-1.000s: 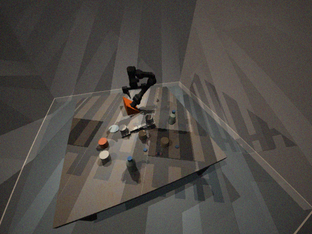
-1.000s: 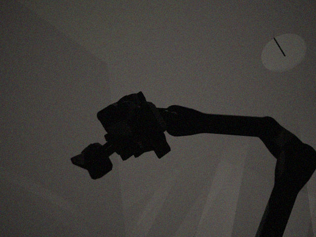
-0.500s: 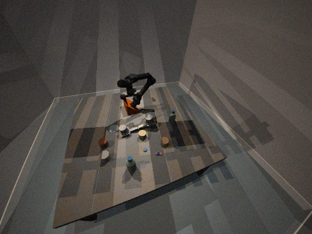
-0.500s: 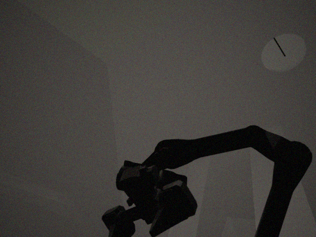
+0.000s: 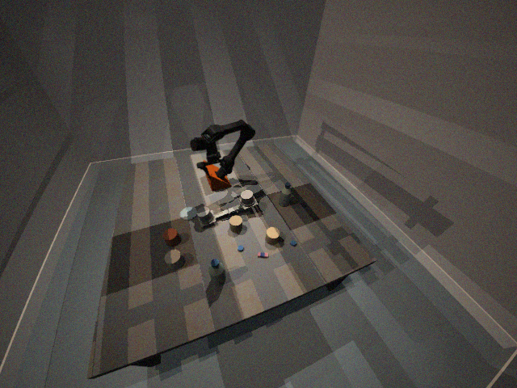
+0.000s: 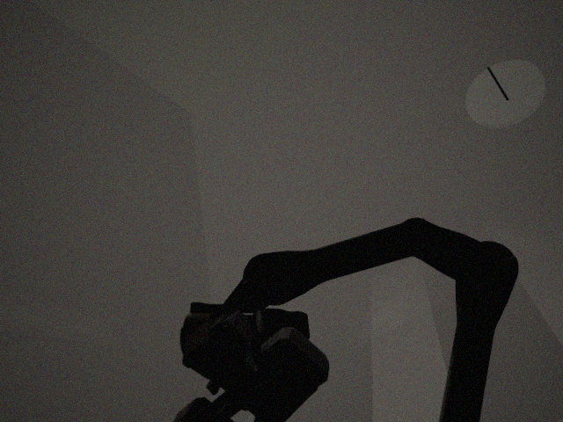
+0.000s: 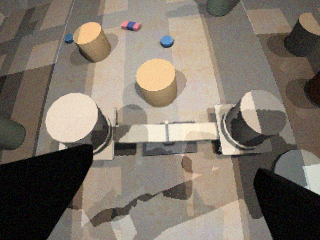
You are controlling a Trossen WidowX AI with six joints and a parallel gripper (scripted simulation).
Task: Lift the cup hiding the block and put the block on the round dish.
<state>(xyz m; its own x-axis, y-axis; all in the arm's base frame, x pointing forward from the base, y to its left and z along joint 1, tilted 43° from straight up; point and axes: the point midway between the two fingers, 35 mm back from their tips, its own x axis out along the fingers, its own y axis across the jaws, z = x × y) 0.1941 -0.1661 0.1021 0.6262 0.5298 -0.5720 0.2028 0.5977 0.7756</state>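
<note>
The grey block lies 190 mm below my gripper tip, 120 mm to the right of it and 80 mm ahead of it. Also, from my gripper tip: round dish (230 mm below, 200 mm to the right, 10 mm behind); cream cup (310 mm to the right, 290 mm ahead, 190 mm below); grey cup (150 mm to the left, 120 mm below, 90 mm ahead).
</note>
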